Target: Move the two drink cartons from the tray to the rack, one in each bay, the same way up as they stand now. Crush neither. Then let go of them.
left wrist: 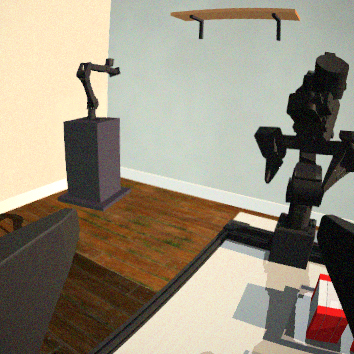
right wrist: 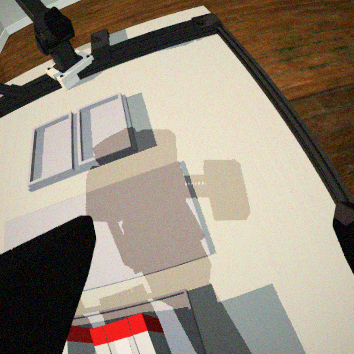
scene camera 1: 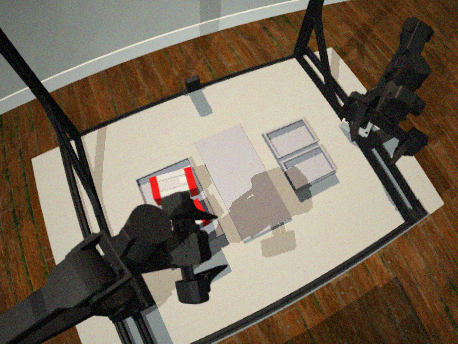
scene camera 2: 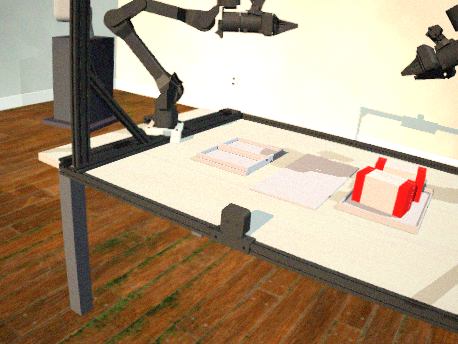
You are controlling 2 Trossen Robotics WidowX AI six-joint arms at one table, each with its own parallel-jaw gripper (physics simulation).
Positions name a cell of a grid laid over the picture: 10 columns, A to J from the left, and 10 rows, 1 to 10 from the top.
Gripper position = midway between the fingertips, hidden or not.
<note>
The left gripper (scene camera 1: I5) is open, with nothing in its grasp. The right gripper (scene camera 1: E8) is open and holds nothing. Also in view: a pale mat (right wrist: E7) and a grey tray (scene camera 2: I7).
The left gripper also shows in the left wrist view (left wrist: F7). The right gripper is seen too in the left wrist view (left wrist: I6) and in the right wrist view (right wrist: G7). The grey tray shows as well in the right wrist view (right wrist: E9) and in scene camera 1 (scene camera 1: D6).
</note>
